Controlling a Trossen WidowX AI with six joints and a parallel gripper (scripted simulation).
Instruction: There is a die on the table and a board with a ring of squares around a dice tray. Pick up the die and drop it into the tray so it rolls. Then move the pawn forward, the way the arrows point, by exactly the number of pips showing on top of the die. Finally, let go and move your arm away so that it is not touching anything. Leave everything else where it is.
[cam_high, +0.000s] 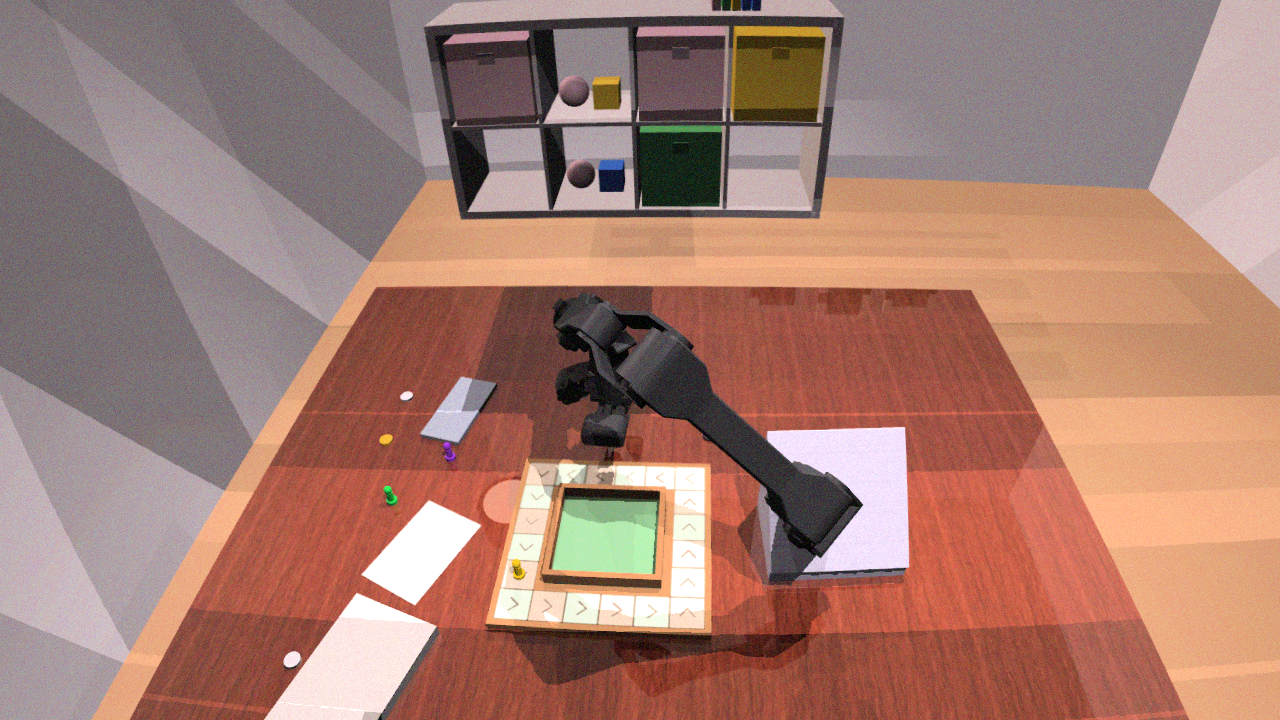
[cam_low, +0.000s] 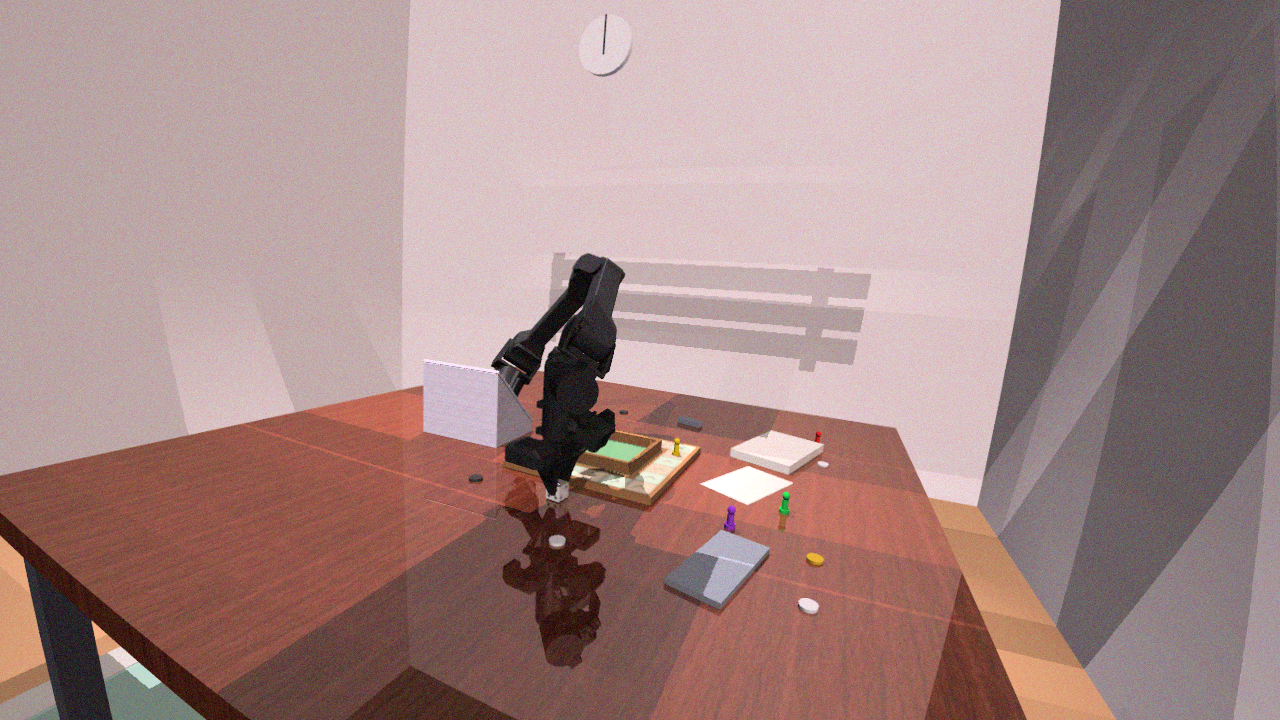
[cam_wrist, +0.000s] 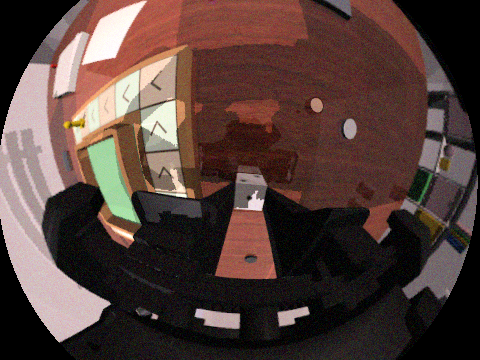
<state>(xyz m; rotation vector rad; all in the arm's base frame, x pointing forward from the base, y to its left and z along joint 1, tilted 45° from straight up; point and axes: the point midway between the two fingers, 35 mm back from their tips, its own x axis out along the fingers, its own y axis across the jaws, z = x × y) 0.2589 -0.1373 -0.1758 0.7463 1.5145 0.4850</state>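
Right now my gripper tip is 26 cm to the right of the yellow pawn, 13 cm short of it and 2 cm below it. The rest, counted from my gripper tip: purple pawn: 27 cm ahead, 3 cm to the left; white die: right at my gripper tip; green tray: 20 cm to the left, 1 cm ahead.
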